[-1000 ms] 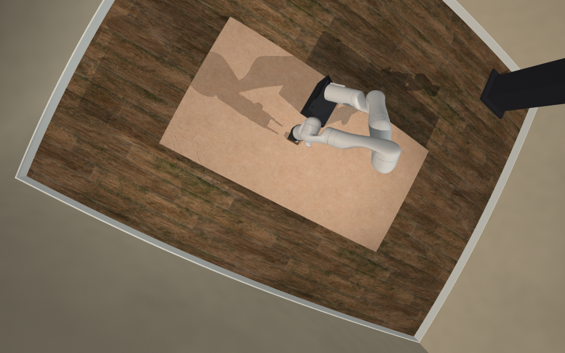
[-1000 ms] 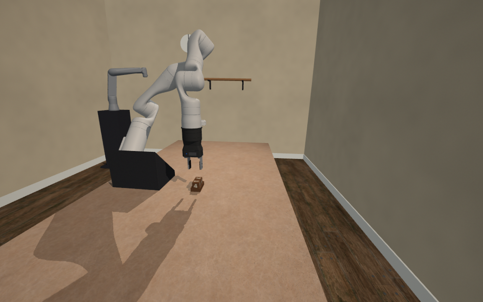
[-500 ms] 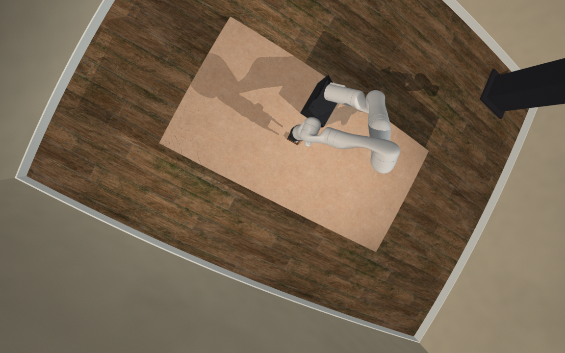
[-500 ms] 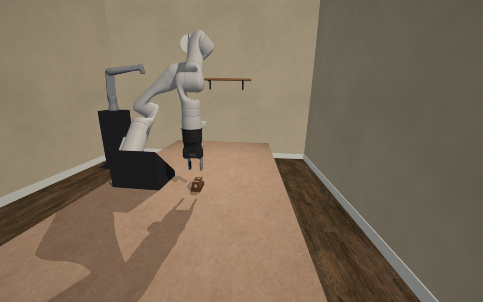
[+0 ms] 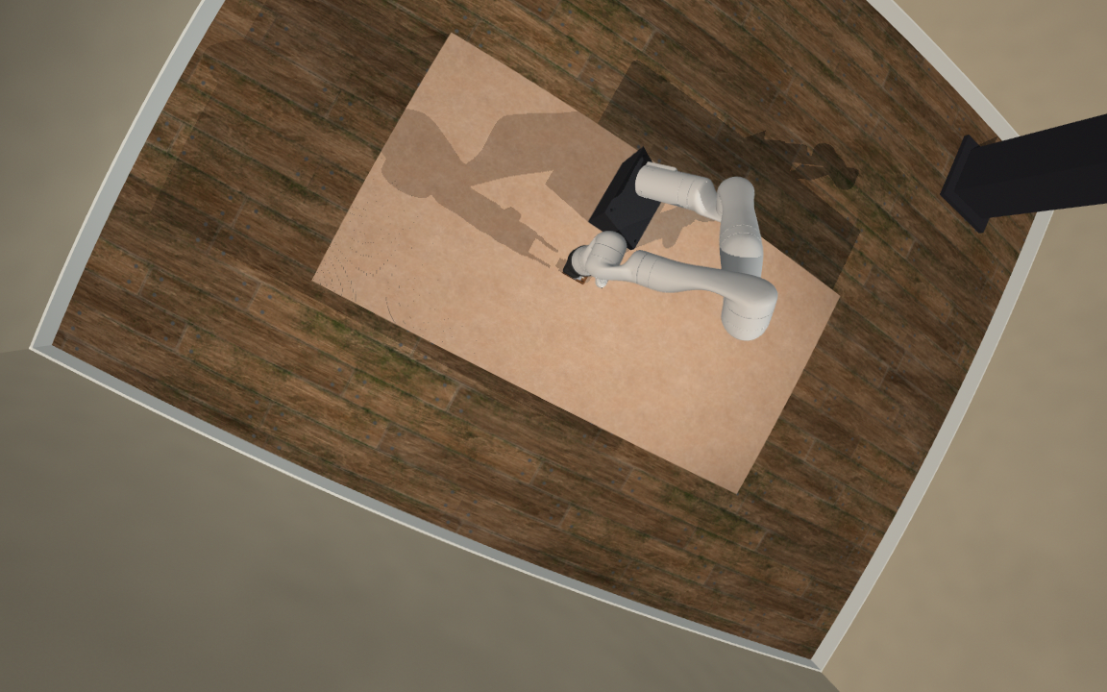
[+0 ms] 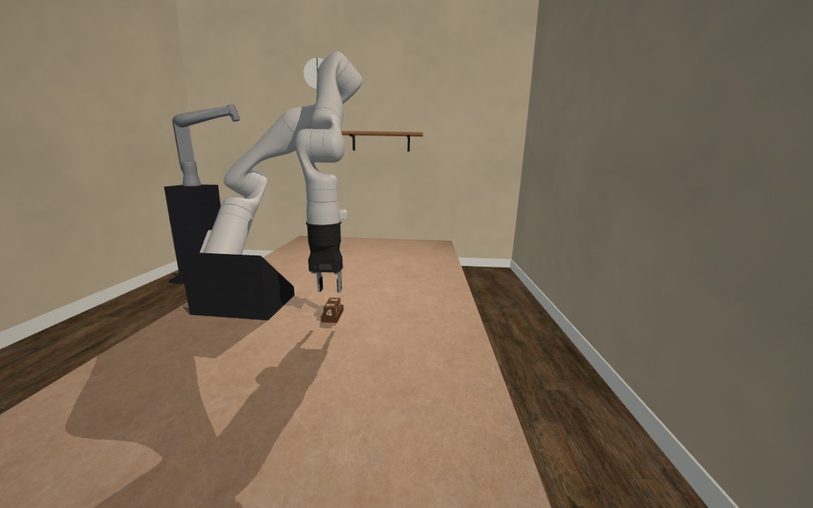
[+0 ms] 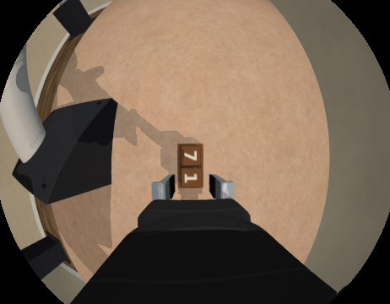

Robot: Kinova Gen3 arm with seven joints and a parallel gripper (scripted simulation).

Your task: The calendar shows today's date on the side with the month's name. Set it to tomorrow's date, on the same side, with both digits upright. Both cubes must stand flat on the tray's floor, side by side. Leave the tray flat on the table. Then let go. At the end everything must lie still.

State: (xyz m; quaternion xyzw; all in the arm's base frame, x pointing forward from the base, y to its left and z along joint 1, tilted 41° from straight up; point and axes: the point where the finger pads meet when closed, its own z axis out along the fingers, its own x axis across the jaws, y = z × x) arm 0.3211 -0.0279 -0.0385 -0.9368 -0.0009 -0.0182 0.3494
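My gripper is now 70 mm above the brown cube. Round my hand: dark wooden tray (90 mm below, 20 mm to the left).
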